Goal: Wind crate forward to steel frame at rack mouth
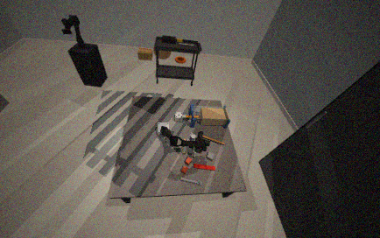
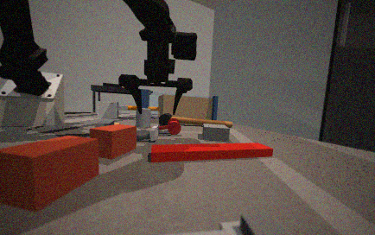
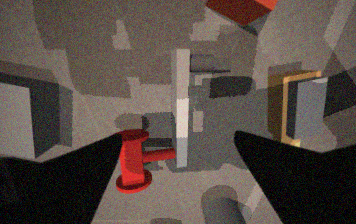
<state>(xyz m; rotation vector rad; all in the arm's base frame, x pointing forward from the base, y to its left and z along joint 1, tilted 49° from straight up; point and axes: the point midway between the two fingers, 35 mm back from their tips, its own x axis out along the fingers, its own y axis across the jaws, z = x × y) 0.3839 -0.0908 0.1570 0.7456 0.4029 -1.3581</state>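
Now: gripper tip 1 cm short of the winch handle, 1 cm to the right of it and 5 cm above it. Also, from my gripper tip: red knob (4 cm ahead, 4 cm to the left, 4 cm below); grey block (17 cm ahead, 3 cm to the right, 4 cm below); flat red bar (10 cm ahead, 16 cm to the right, 5 cm below).
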